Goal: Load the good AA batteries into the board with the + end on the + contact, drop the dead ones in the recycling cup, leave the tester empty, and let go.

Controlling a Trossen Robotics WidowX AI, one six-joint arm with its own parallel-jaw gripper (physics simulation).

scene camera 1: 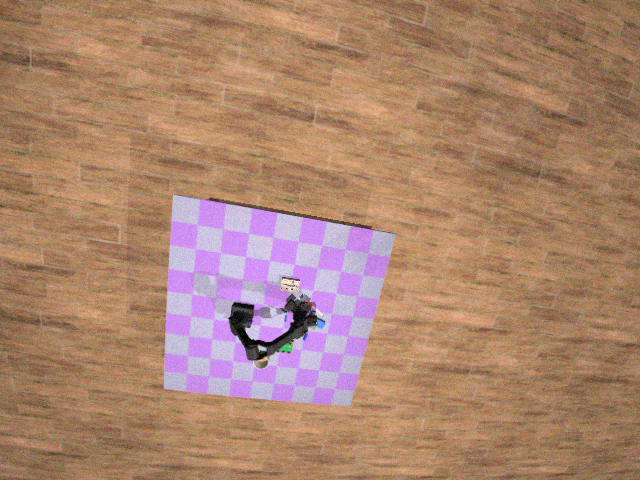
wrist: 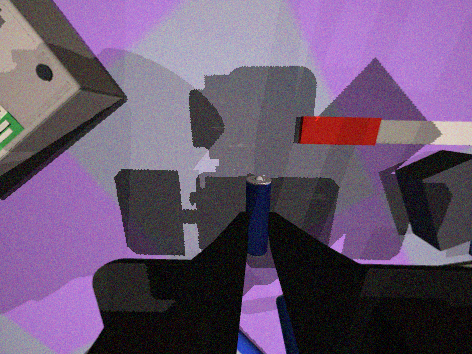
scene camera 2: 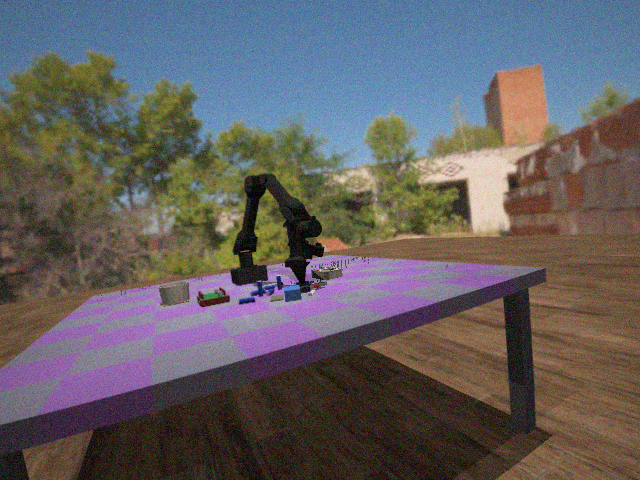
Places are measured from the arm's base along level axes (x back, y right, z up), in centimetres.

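Pixels of known places: gripper, fingertip midpoint: (wrist: pixel 257 218) (scene camera 2: pixel 302 283); arm's base at its link origin: (scene camera 1: pixel 238 317) (scene camera 2: pixel 247 267).
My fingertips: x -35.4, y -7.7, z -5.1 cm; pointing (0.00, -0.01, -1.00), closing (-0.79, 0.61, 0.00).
Ahead of a thing's pixels: the offset from my fingertips to its top centre. "pt": to the spot under its first point.
My gripper (wrist: pixel 257 218) (scene camera 2: pixel 303 284) is shut on a blue AA battery {dx -0.1, dy -0.2, dz +0.7 cm} (wrist: pixel 258 205), low at the table. The battery's silver nubbed end points away from the fingers in the wrist view. The pale tester {dx +7.0, dy -14.0, dz +3.6 cm} (scene camera 1: pixel 290 284) (scene camera 2: pixel 328 274) (wrist: pixel 60 75) stands near the gripper, at the upper left in the wrist view. The board, green with dark red ends {dx +6.7, dy +28.9, dz +3.1 cm} (scene camera 2: pixel 213 297) (scene camera 1: pixel 285 347), and the grey recycling cup {dx +20.4, dy +38.8, dz +5.3 cm} (scene camera 2: pixel 174 292) (scene camera 1: pixel 261 363) stand on the other side of the arm. Several blue batteries lie or stand between board and gripper, including one lying {dx -6.3, dy +21.7, dz +0.7 cm} (scene camera 2: pixel 247 300) and one upright {dx +2.5, dy +7.5, dz +4.2 cm} (scene camera 2: pixel 279 282). The arm hides some.
A red-and-white stick {pt dx -6.5, dy -1.5, dz -0.3 cm} (wrist: pixel 340 131) lies right of the held battery in the wrist view, with a dark block {dx -9.1, dy +5.2, dz +1.0 cm} (wrist: pixel 442 200) below it. A blue block {dx -13.8, dy +10.4, dz +2.3 cm} (scene camera 2: pixel 292 293) (scene camera 1: pixel 321 323) and a flat olive piece {dx -9.4, dy +13.6, dz -0.5 cm} (scene camera 2: pixel 277 298) lie near the gripper. The arm's base (scene camera 2: pixel 249 274) stands behind the batteries.
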